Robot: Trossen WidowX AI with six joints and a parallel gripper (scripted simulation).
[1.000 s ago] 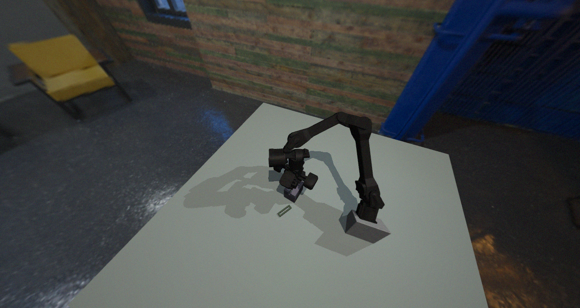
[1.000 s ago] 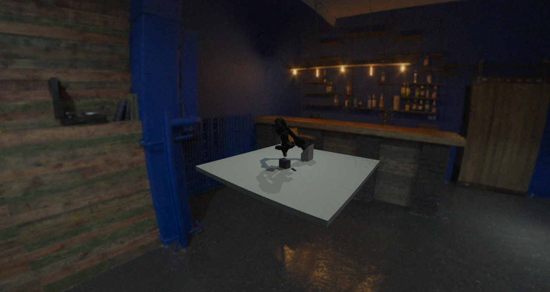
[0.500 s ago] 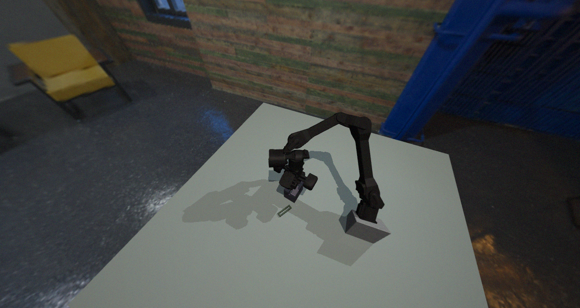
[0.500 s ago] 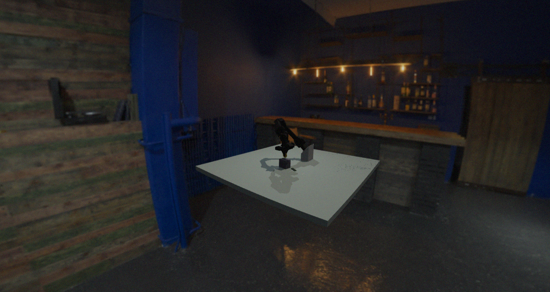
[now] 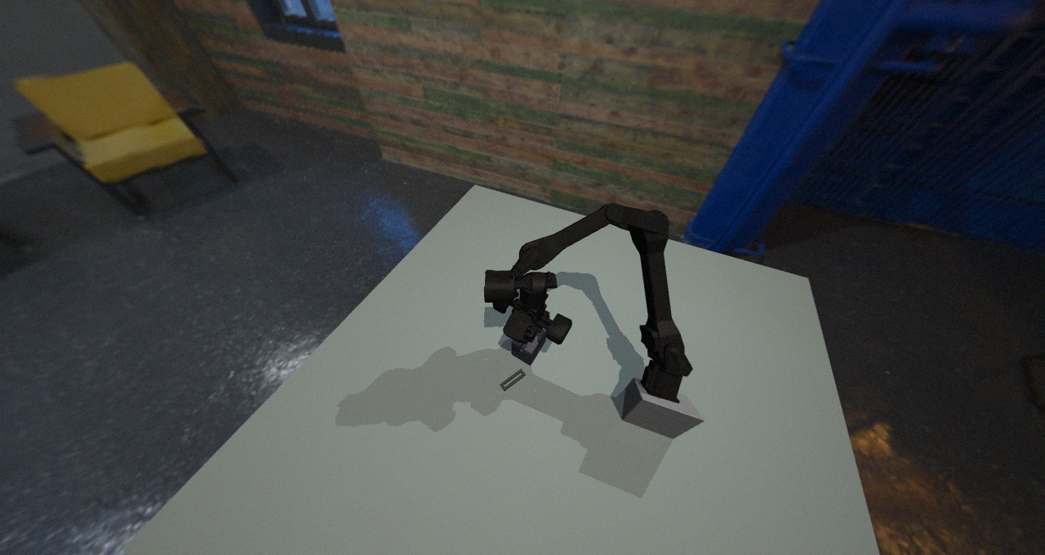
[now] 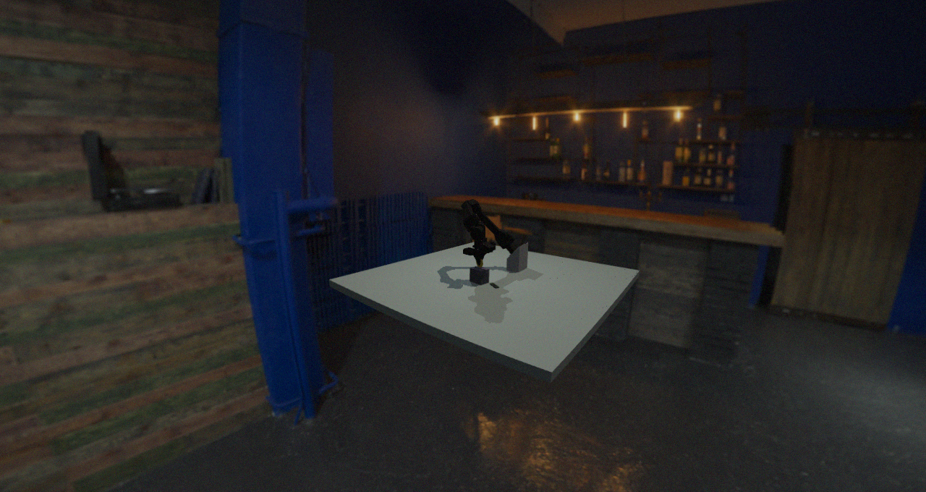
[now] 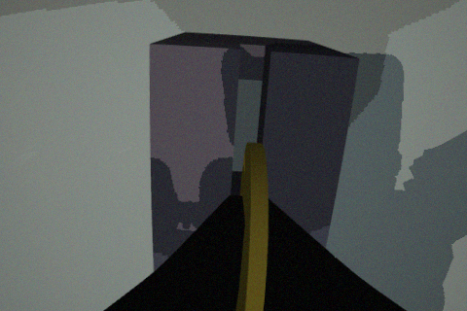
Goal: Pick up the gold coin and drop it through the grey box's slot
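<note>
My gripper tip is now 1 cm below the gold coin.
</note>
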